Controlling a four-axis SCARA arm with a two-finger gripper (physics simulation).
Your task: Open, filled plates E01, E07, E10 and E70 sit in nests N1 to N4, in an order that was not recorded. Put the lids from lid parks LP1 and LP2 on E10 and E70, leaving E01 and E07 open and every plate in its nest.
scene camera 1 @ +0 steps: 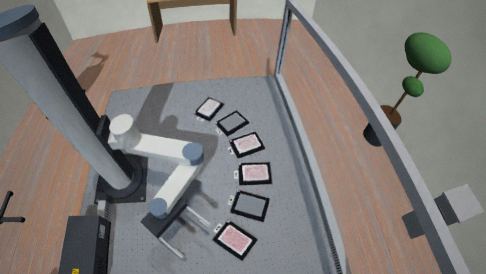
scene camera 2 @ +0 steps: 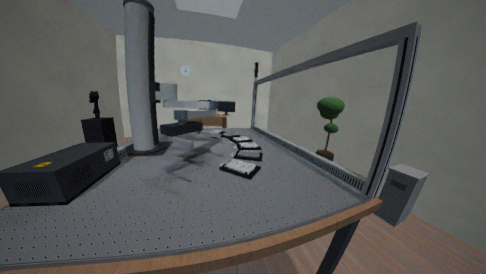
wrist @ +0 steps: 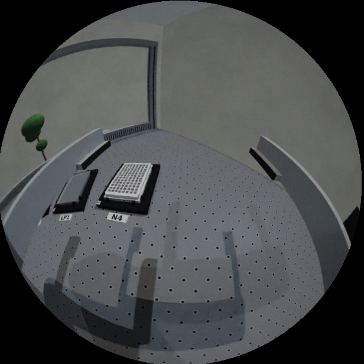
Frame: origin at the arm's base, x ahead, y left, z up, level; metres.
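Where they show: gripper, between the fingertips: (scene camera 1: 196,241) (scene camera 2: 207,139); arm's base, origin of its link: (scene camera 1: 122,178) (scene camera 2: 146,149).
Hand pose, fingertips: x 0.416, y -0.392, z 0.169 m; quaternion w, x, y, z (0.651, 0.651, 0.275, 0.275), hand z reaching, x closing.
Things, the pixels of their top centre, and the offset from my fingertips.
- white plate with reddish wells, centre of its top: (scene camera 1: 235,239) (scene camera 2: 240,164) 0.015 m left, 0.152 m ahead, 0.130 m down
- grey lid, centre of its top: (scene camera 1: 232,121) 0.685 m left, 0.227 m ahead, 0.139 m down
- paler plate, centre of its top: (scene camera 1: 209,106) 0.817 m left, 0.098 m ahead, 0.130 m down
My gripper (scene camera 1: 196,241) (wrist: 179,132) is open and empty, its two long fingers above the table on the arm's side of the N4 plate. In the wrist view, a white plate with reddish wells (scene camera 1: 235,240) (scene camera 2: 240,166) (wrist: 129,182) sits open in nest N4 (wrist: 154,185). Beside it, a grey, see-through lid (scene camera 1: 250,205) (wrist: 74,188) lies in park LP1 (wrist: 92,185). Two more filled plates (scene camera 1: 255,173) (scene camera 1: 247,144) follow along the arc, then another grey lid (scene camera 1: 232,123) in its park and a paler plate (scene camera 1: 209,108) at the far end. No plate names are readable.
The arm's column (scene camera 1: 70,100) (scene camera 2: 140,75) stands at the left, with a dark control box (scene camera 1: 85,245) (scene camera 2: 60,170) near it. A framed screen (scene camera 1: 307,145) (scene camera 2: 410,100) runs along the right table edge. A potted plant (scene camera 1: 427,52) (scene camera 2: 330,107) stands beyond it.
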